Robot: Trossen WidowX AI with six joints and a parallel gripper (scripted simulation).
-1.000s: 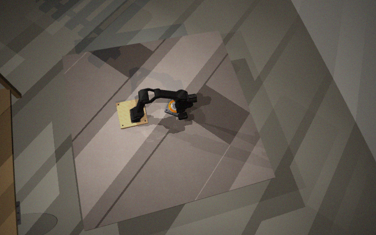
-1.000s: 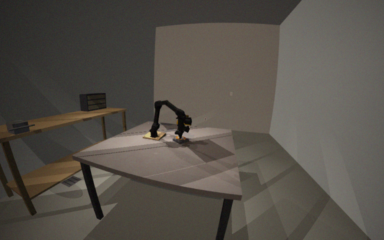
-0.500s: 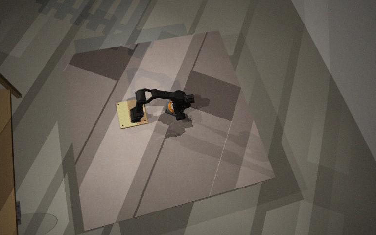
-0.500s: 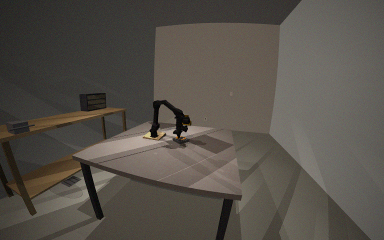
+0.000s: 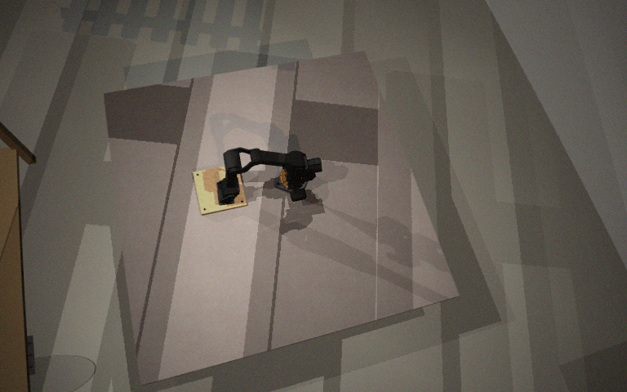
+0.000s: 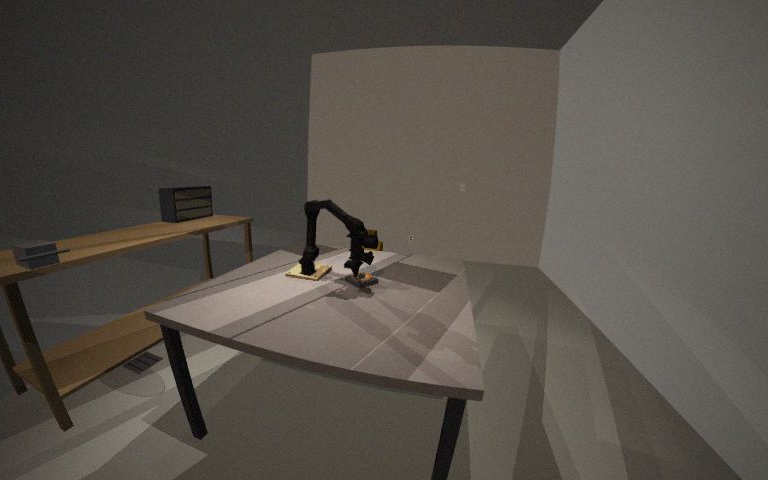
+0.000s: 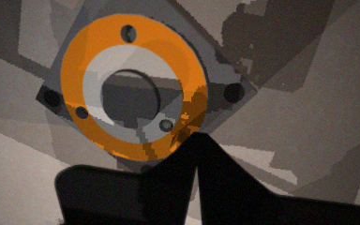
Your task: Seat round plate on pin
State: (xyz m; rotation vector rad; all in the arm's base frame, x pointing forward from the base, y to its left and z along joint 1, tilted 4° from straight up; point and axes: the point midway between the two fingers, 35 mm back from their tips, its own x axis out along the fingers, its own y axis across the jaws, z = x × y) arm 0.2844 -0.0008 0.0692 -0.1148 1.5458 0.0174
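The round plate lies 30 mm to the left of my gripper tip and 10 mm below it. The rest, counted from my gripper tip: grey square base: 10 mm ahead, 50 mm to the left, 20 mm below.
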